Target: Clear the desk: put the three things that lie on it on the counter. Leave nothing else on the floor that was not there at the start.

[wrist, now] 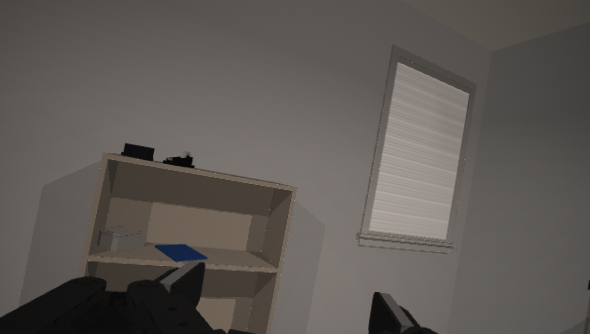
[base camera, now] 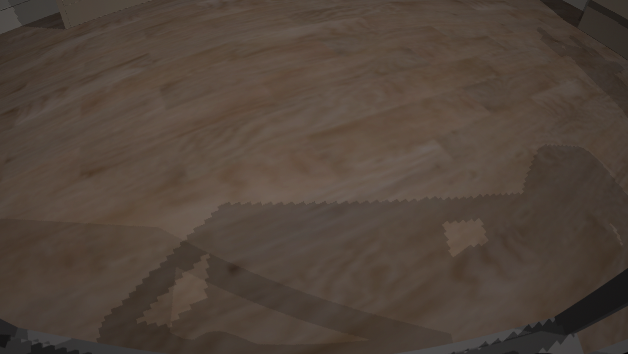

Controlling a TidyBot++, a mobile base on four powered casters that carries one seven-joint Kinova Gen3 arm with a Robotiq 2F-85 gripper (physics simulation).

Labels:
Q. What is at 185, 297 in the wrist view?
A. My gripper.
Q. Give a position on a window with blinds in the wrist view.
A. At 414, 186

